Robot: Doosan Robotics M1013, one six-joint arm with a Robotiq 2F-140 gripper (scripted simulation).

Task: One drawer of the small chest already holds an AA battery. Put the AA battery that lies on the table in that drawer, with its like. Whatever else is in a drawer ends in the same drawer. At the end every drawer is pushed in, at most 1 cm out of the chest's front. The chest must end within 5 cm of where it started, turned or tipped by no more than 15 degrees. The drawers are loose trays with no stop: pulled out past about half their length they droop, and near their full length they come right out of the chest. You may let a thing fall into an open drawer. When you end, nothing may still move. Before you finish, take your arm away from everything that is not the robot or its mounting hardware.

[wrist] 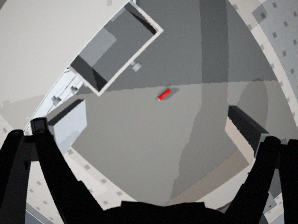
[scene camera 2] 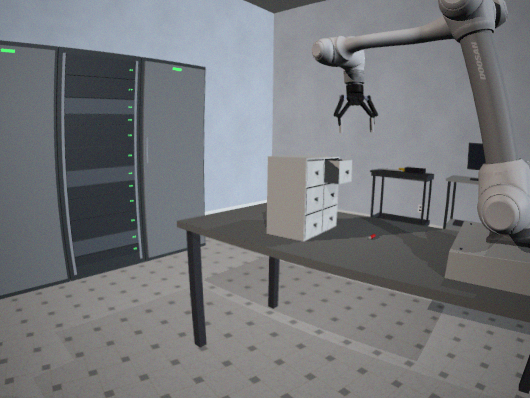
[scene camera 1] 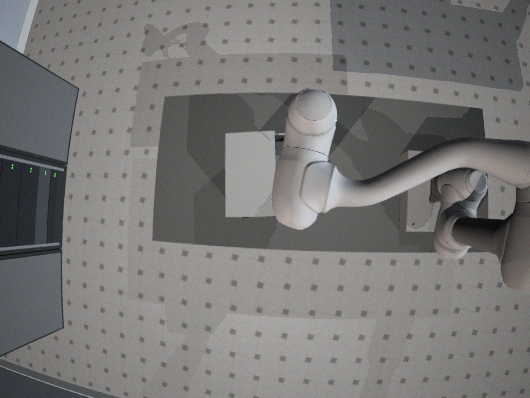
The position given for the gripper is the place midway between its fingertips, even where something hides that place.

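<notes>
A white chest is visible (scene camera 1: pixel 249 156), (scene camera 2: pixel 286 178). The gripper is likewise visible (scene camera 2: pixel 356 132), (wrist: pixel 157 115).
</notes>
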